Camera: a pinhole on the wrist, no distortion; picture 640 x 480 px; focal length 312.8 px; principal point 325.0 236.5 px. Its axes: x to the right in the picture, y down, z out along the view. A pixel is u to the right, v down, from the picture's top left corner.
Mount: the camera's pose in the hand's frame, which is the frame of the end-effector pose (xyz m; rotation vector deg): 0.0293 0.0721 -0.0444 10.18 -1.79 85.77
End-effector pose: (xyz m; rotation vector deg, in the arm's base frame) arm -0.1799 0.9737 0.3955 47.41 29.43 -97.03
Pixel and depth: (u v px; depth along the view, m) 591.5 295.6 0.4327
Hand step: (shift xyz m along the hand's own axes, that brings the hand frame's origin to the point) 0.0146 0.3825 0.4386
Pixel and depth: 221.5 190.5 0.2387
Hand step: 0.0794 -0.0409 0.1774
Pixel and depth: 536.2 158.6 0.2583
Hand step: 0.1294 0.2051 0.2268
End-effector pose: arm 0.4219 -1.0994 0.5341 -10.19 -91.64 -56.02
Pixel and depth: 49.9 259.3 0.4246
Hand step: 0.0080 -0.3532 0.3289
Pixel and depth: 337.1 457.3 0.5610
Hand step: -0.3124 0.0419 0.5508
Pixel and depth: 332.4 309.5 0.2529
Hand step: -0.0064 0.0471 0.2117
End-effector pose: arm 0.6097 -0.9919 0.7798 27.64 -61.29 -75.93
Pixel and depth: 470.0 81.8 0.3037
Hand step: 0.2162 0.1602 0.2588
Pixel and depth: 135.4 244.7 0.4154
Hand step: 0.0363 -0.2330 0.3337
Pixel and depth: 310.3 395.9 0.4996
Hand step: -0.1809 -0.0034 0.4705
